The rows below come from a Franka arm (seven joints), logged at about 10 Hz.
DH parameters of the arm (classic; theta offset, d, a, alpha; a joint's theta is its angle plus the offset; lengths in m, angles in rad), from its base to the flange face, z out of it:
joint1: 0 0.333 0 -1.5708
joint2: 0 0 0 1.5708
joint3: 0 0.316 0.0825 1.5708
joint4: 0 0 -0.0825 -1.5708
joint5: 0 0.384 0 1.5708
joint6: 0 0 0.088 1.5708
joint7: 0 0.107 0 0
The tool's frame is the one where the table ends.
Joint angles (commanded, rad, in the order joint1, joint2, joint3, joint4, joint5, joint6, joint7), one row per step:
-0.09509 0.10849 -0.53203 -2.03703 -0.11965 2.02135 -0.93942
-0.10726 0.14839 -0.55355 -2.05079 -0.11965 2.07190 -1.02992
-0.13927 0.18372 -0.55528 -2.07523 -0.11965 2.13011 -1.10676
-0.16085 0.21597 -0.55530 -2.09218 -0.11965 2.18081 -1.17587
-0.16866 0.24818 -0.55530 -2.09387 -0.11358 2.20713 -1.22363
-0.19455 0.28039 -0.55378 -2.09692 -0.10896 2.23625 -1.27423
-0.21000 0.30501 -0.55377 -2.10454 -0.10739 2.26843 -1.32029
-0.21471 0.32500 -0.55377 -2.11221 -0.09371 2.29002 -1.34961
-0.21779 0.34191 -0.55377 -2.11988 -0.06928 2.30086 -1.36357
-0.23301 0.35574 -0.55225 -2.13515 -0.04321 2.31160 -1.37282
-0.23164 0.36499 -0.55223 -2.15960 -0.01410 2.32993 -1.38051
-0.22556 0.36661 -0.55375 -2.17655 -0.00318 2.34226 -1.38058
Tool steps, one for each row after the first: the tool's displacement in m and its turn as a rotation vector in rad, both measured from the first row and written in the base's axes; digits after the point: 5 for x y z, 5 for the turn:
-0.00720 -0.01588 -0.02059 -0.00076 0.01594 0.06259
-0.01799 -0.03040 -0.04364 0.00120 0.02934 0.11244
-0.02478 -0.03986 -0.06248 0.00180 0.04021 0.16637
-0.02567 -0.04414 -0.07673 0.00654 0.05363 0.20635
-0.03351 -0.05526 -0.09150 0.01177 0.06709 0.23387
-0.03930 -0.06194 -0.10410 0.01371 0.07608 0.26805
-0.04199 -0.06329 -0.11528 0.02252 0.07925 0.28597
-0.04511 -0.06316 -0.12573 0.03824 0.07878 0.28033
-0.05478 -0.06580 -0.13766 0.05874 0.07840 0.25642
-0.06052 -0.06109 -0.14995 0.07785 0.07347 0.24310
-0.06298 -0.05660 -0.15590 0.08468 0.07169 0.23884

